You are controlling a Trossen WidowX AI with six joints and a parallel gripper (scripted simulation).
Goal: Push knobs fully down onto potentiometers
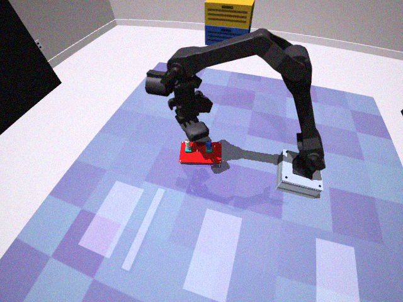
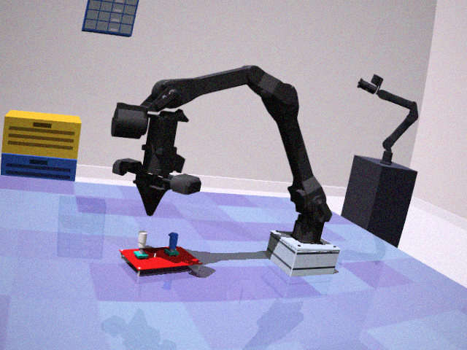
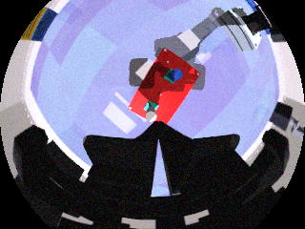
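My gripper tip is now 1 cm short of the potentiometer with white knob and 7 cm above it. Round my gripper tip: potentiometer with blue knob (6 cm behind, 3 cm to the right, 7 cm below).
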